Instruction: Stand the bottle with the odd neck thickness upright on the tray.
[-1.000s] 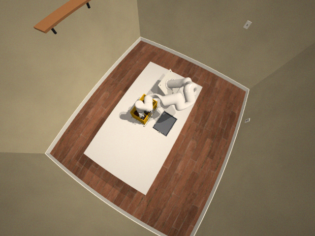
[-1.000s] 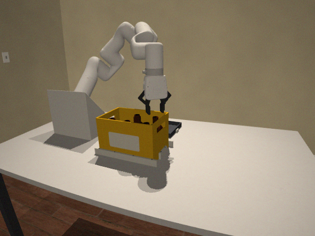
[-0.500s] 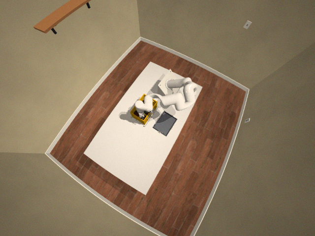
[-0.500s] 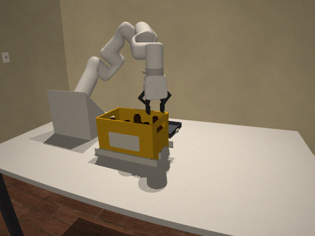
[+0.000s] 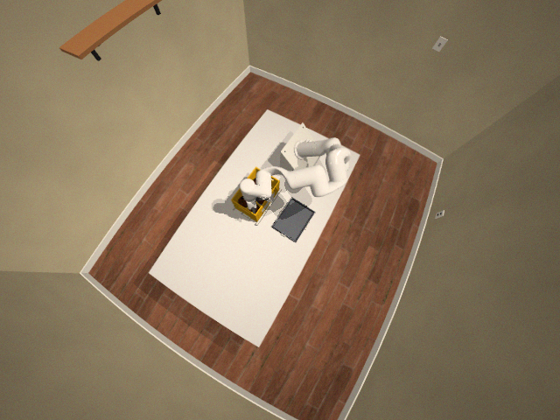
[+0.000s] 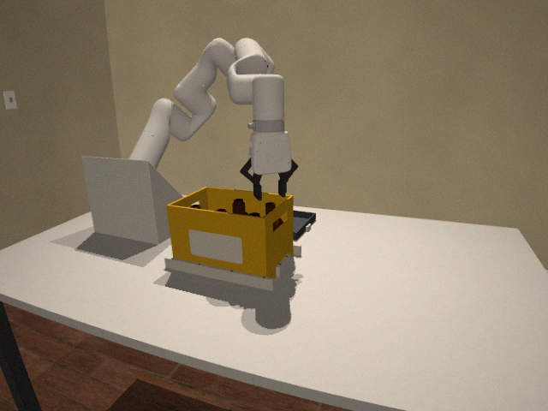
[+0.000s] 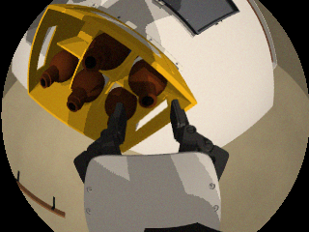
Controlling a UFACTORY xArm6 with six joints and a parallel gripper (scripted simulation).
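The glass bottle lies 1 cm behind my hand, 9 cm to the right of it and 11 cm below it. Round my hand: yellow crate: 9 cm behind, 4 cm to the right, 11 cm below; then dark grey tray: 9 cm behind, 25 cm to the left, 18 cm below.
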